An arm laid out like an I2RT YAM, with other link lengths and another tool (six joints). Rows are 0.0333 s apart.
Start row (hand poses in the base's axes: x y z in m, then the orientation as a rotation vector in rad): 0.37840, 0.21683, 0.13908, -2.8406, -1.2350, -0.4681
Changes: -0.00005, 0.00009, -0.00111, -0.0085, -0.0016, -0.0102; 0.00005, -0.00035, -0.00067, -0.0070, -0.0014, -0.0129; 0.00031, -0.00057, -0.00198, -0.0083, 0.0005, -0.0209; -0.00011, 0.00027, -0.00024, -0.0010, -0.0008, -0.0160; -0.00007, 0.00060, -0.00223, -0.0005, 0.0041, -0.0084; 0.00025, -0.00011, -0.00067, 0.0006, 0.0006, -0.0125; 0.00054, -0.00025, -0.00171, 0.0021, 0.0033, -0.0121; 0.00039, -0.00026, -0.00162, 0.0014, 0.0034, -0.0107; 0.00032, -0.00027, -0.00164, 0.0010, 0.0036, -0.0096; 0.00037, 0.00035, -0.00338, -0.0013, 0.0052, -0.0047; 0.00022, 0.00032, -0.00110, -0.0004, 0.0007, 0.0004; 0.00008, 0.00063, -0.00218, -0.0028, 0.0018, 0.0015; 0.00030, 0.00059, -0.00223, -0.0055, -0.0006, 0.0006; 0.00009, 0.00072, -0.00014, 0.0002, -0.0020, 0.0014; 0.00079, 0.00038, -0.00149, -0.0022, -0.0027, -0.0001; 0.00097, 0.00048, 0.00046, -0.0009, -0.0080, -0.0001; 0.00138, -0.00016, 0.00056, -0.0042, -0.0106, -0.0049; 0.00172, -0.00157, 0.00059, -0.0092, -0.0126, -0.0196; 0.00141, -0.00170, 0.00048, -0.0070, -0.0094, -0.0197; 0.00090, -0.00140, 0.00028, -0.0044, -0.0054, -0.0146
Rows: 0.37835, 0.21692, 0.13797, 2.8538, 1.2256, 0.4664; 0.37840, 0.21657, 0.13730, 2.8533, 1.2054, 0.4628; 0.37871, 0.21600, 0.13532, 2.8563, 1.1735, 0.4554; 0.37860, 0.21627, 0.13508, 2.8622, 1.1495, 0.4552; 0.37853, 0.21687, 0.13285, 2.8678, 1.1376, 0.4489; 0.37878, 0.21676, 0.13218, 2.8741, 1.1192, 0.4480; 0.37932, 0.21651, 0.13047, 2.8828, 1.1019, 0.4444; 0.37971, 0.21625, 0.12885, 2.8903, 1.0865, 0.4402; 0.38003, 0.21598, 0.12721, 2.8970, 1.0727, 0.4355; 0.38040, 0.21633, 0.12383, 2.9005, 1.0662, 0.4272; 0.38062, 0.21665, 0.12273, 2.9004, 1.0669, 0.4260; 0.38070, 0.21728, 0.12055, 2.8983, 1.0691, 0.4217; 0.38100, 0.21787, 0.11832, 2.8930, 1.0694, 0.4189; 0.38109, 0.21859, 0.11818, 2.8916, 1.0712, 0.4219; 0.38188, 0.21897, 0.11669, 2.8883, 1.0705, 0.4242; 0.38285, 0.21945, 0.11715, 2.8834, 1.0691, 0.4348; 0.38423, 0.21929, 0.11771, 2.8761, 1.0599, 0.4465; 0.38595, 0.21772, 0.11830, 2.8691, 1.0282, 0.4568; 0.38736, 0.21602, 0.11878, 2.8654, 0.9972, 0.4639; 0.38826, 0.21462, 0.11906, 2.8640, 0.9746, 0.4675
